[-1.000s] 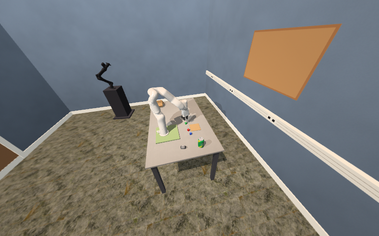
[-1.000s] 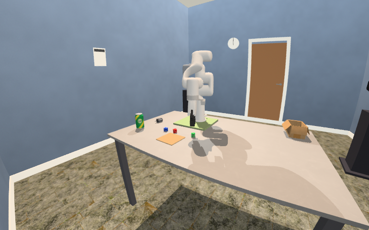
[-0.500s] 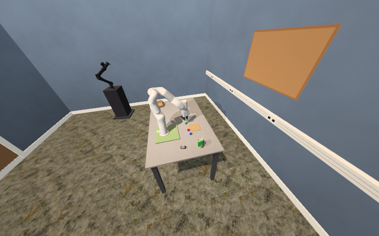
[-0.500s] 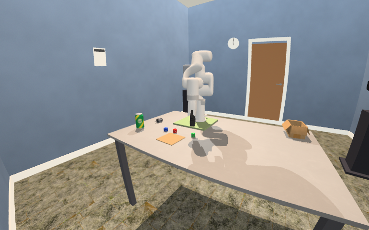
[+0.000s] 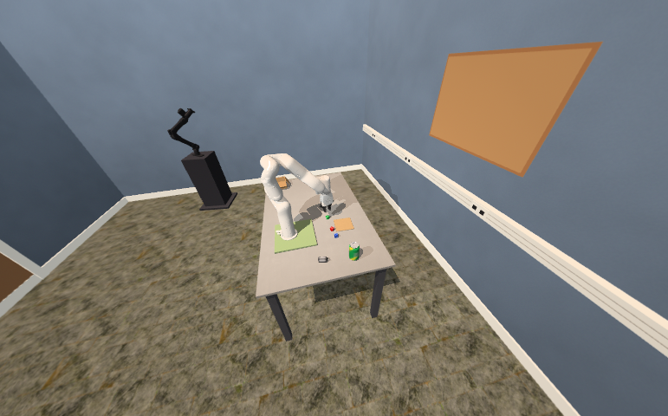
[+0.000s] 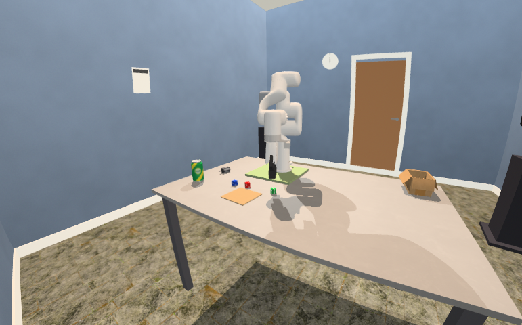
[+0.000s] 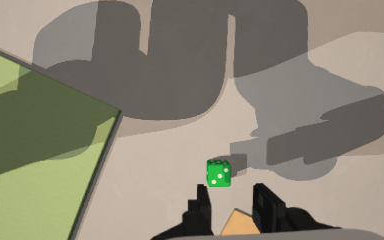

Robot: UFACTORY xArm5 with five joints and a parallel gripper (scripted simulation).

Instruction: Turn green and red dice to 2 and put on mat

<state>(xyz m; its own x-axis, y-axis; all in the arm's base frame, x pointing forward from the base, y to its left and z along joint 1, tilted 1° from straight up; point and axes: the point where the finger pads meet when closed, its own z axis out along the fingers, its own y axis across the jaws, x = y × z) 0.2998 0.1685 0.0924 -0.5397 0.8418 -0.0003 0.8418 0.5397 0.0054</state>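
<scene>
The green die lies 90 mm below my hand. From my hand the other things lie so: blue die: 220 mm to the right, 90 mm below, 50 mm ahead; then red die: 150 mm to the right, 90 mm below, 30 mm ahead; then mat: 120 mm ahead, 100 mm below, 90 mm to the right.
</scene>
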